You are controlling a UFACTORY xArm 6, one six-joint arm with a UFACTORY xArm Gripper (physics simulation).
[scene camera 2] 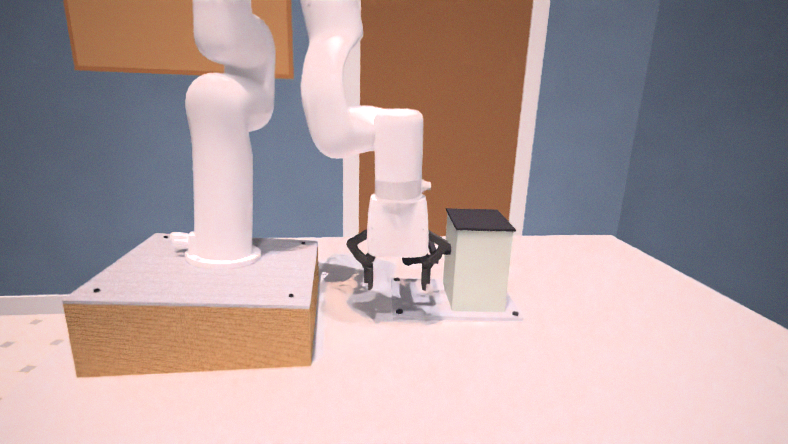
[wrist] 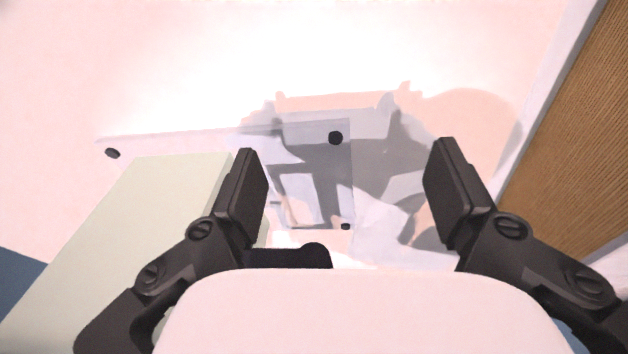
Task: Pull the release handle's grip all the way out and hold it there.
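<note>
The release handle's black grip (scene camera 2: 413,260) (wrist: 287,257) shows partly, beside the pale green box (scene camera 2: 479,270) (wrist: 150,200) with a dark top. In the scene view the grip is partly hidden behind the gripper. In the wrist view its bar and rounded end show at the edge of the white gripper body, which hides the rest. How far out the grip stands cannot be told. My gripper (scene camera 2: 397,287) (wrist: 341,163) is wide open and empty, pointing down. In the wrist view its left finger is close beside the box, and the grip lies nearer the gripper body than the fingertips.
The box stands on a pale baseplate (scene camera 2: 457,316) (wrist: 165,144) with black bolts. The arm's wood-sided pedestal (scene camera 2: 193,336) (wrist: 575,150) is on the gripper's other side. Shadows of the gripper and handle fall on the baseplate and table. A brown door is behind.
</note>
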